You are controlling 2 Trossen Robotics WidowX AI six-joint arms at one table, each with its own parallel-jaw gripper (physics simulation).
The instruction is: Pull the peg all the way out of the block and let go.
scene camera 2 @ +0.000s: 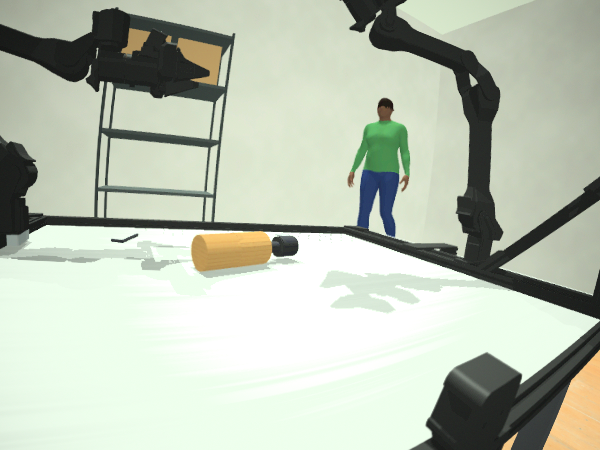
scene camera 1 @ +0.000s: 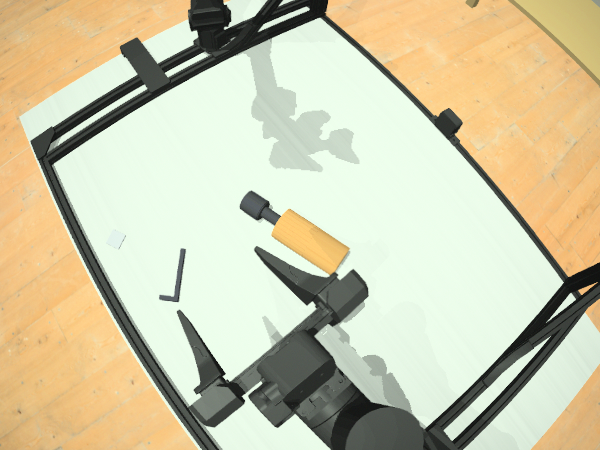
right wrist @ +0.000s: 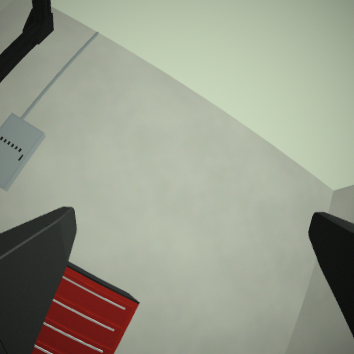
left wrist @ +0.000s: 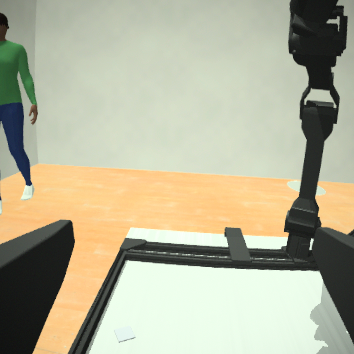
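Seen in the pictures: left gripper, fingertip midpoint: point(scene camera 2: 203, 79) point(scene camera 1: 216, 279) point(left wrist: 197, 237); right gripper, fingertip midpoint: point(right wrist: 196, 222); left arm's base at its link origin: point(scene camera 2: 5, 231); right arm's base at its link origin: point(scene camera 2: 475, 262) point(scene camera 1: 211, 41) point(left wrist: 295, 252).
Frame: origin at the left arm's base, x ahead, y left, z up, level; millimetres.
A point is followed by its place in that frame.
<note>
An orange wooden cylindrical block point(scene camera 1: 310, 241) @(y -175, x 380, z 35 mm) point(scene camera 2: 232, 251) @(y -213, x 373, z 15 mm) lies on its side on the pale table point(scene camera 1: 165, 190) @(y -53, x 640, z -19 mm). A dark peg point(scene camera 1: 254, 205) @(y -149, x 490, z 26 mm) point(scene camera 2: 286, 246) @(y -176, x 488, z 12 mm) sticks out of one end of it; its thick head and a short stretch of its thinner shaft show, the rest of the shaft is hidden. My left gripper point(scene camera 1: 218, 279) @(y 1, x 350, z 324 mm) point(scene camera 2: 203, 79) @(y 1, x 350, z 324 mm) point(left wrist: 197, 237) @(y 1, x 350, z 324 mm) is open and empty, high above the table; in scene camera 1 one finger appears beside the block. My right gripper point(right wrist: 196, 222) @(y -164, x 475, z 636 mm) is open and empty, facing the wall; block and peg do not show in its wrist view.
An L-shaped dark key point(scene camera 1: 180, 275) point(scene camera 2: 125, 238) and a small pale square point(scene camera 1: 116, 239) @(y 78, x 622, z -16 mm) point(left wrist: 124, 334) @(y 78, x 620, z -16 mm) lie on the table. Black rails point(scene camera 1: 395, 77) @(y -596, x 554, z -24 mm) edge it, with a black box point(scene camera 1: 448, 122) @(y -568, x 384, z 26 mm) point(scene camera 2: 475, 395) @(y -585, x 363, z 31 mm) on one. My right arm point(scene camera 2: 480, 150) @(y -333, x 841, z 244 mm) stands raised. A person point(scene camera 2: 385, 150) stands beyond the table.
</note>
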